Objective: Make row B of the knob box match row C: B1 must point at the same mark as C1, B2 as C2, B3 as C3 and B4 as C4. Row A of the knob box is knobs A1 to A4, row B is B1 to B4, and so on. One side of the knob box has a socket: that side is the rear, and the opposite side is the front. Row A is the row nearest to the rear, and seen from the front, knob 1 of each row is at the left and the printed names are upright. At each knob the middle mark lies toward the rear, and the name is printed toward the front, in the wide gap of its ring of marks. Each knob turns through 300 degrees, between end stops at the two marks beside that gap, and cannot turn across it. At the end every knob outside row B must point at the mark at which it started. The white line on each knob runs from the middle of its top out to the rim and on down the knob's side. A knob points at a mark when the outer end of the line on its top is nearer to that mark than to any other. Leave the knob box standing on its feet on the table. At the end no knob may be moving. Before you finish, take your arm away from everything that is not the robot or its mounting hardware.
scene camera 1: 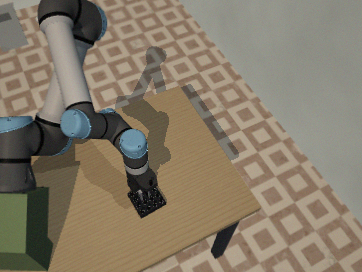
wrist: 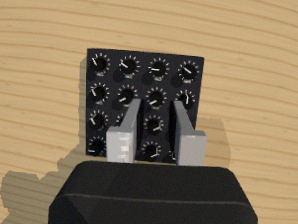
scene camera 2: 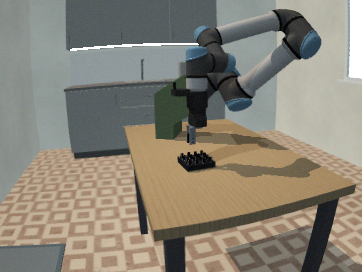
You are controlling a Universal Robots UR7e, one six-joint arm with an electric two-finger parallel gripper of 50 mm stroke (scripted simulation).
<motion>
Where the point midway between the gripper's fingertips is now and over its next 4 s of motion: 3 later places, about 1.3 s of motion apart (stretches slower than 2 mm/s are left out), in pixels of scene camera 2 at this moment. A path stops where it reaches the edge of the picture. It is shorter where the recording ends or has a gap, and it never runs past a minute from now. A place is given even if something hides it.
My gripper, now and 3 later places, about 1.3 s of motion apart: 191, 143; 191, 152; 191, 156; 191, 146
</motion>
